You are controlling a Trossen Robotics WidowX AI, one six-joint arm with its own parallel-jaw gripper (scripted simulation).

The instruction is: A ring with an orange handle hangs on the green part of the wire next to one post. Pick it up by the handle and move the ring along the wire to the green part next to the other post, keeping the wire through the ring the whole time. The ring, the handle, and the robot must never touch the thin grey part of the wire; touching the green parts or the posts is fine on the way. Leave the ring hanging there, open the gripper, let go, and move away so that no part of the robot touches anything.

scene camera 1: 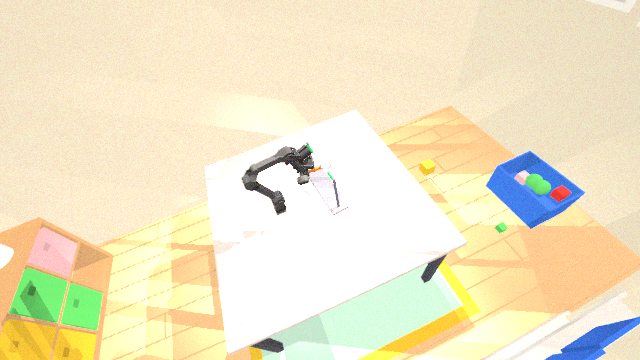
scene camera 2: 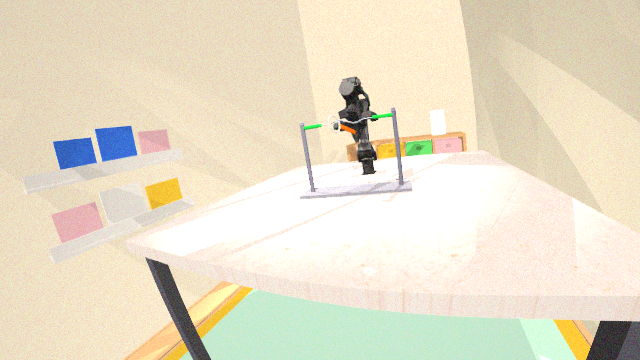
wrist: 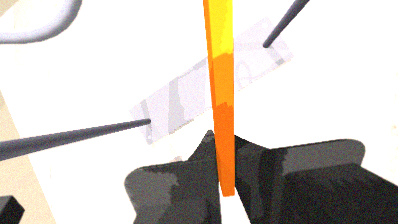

Labels:
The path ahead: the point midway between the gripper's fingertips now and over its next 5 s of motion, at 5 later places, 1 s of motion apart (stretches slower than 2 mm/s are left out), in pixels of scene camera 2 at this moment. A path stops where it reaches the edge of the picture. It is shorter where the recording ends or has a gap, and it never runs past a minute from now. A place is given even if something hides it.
My gripper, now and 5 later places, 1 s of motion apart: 357,142; 339,143; 339,144; 363,154; 375,154; 377,155

